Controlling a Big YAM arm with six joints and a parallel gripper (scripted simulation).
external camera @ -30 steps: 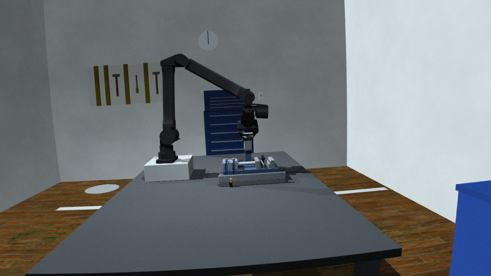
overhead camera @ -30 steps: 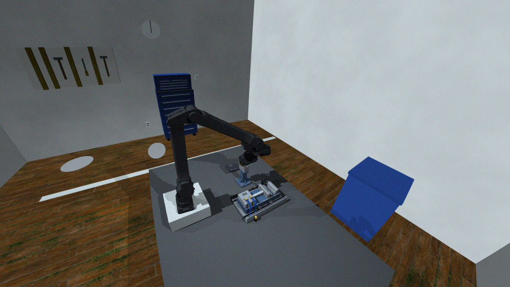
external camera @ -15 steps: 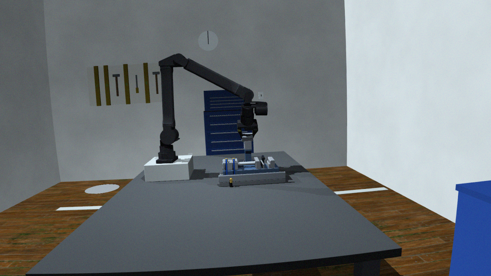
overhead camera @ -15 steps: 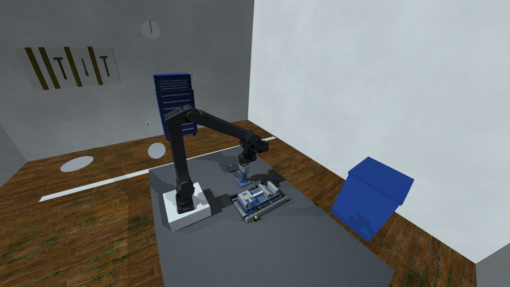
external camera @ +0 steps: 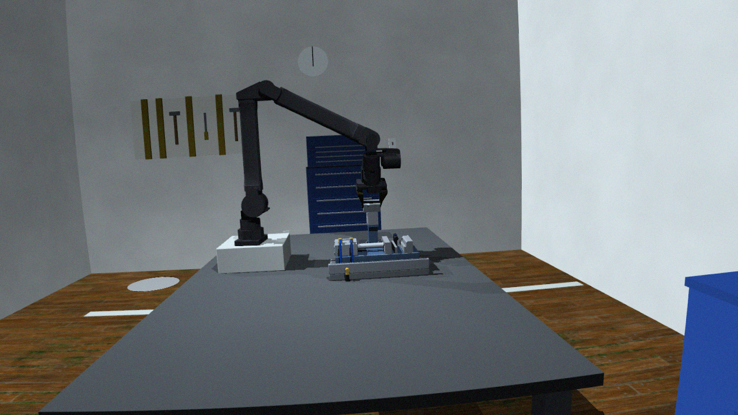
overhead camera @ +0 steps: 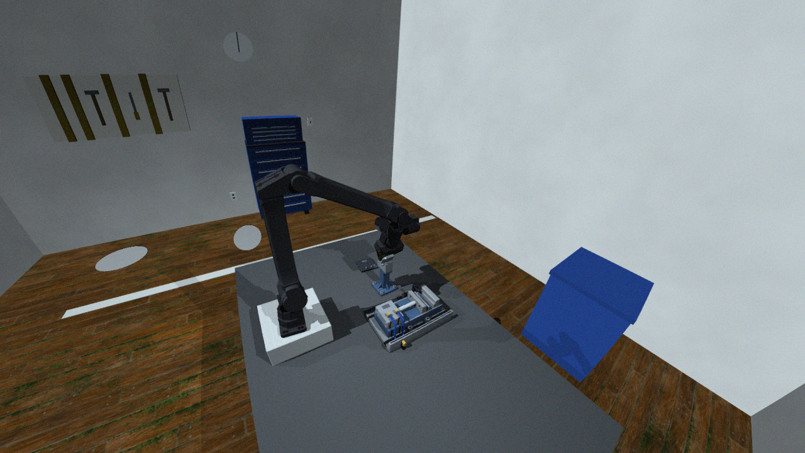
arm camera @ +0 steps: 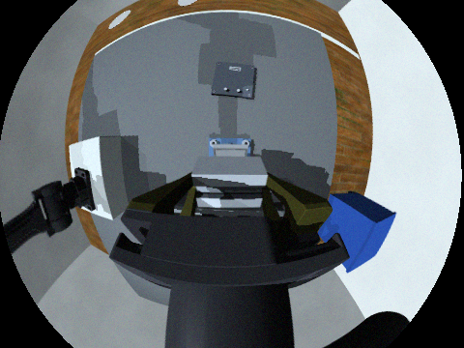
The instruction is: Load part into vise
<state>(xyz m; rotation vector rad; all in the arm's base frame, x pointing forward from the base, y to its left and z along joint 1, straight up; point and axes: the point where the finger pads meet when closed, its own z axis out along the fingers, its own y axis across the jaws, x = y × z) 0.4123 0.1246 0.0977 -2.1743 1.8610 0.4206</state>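
The part lies right at my hand. Also, from my hand: air cylinder 220 mm to the right, 100 mm below, 80 mm behind; vise 210 mm to the right, 140 mm below, 20 mm ahead.
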